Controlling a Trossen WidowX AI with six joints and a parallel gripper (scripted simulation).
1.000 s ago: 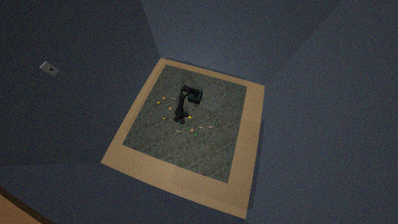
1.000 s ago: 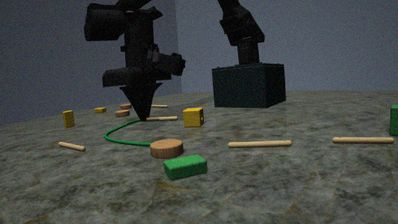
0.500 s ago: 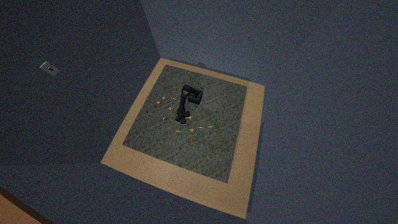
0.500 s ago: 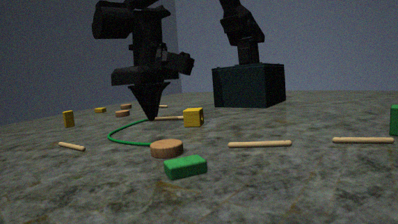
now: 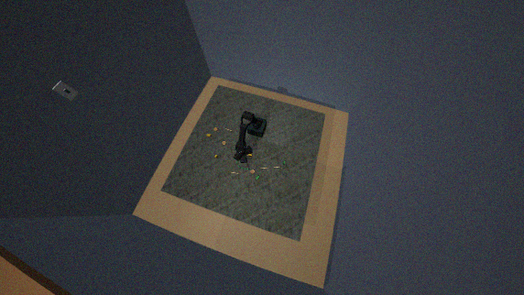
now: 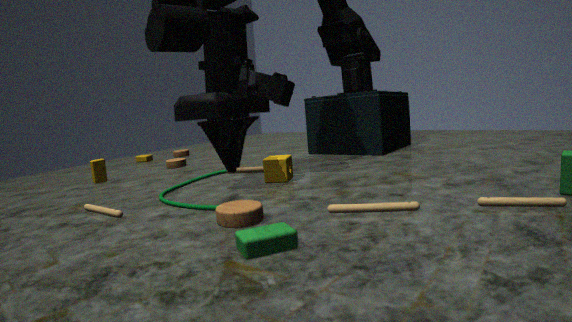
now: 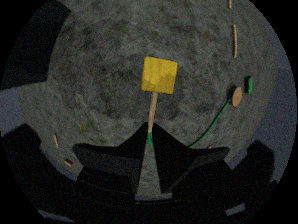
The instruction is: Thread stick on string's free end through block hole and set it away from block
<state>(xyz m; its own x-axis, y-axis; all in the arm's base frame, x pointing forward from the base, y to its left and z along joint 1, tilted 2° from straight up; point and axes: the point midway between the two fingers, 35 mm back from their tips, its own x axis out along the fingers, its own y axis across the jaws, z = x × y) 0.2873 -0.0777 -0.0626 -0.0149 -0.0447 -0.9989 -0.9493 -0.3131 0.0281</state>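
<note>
Now: the thin wooden stick 1 cm to the left of my gripper tip. Round my gripper tip: green block (18 cm ahead, 17 cm to the left, 1 cm below); yellow block (6 cm to the left, 2 cm behind); round wooden button (13 cm ahead, 12 cm to the left, 1 cm below).
</note>
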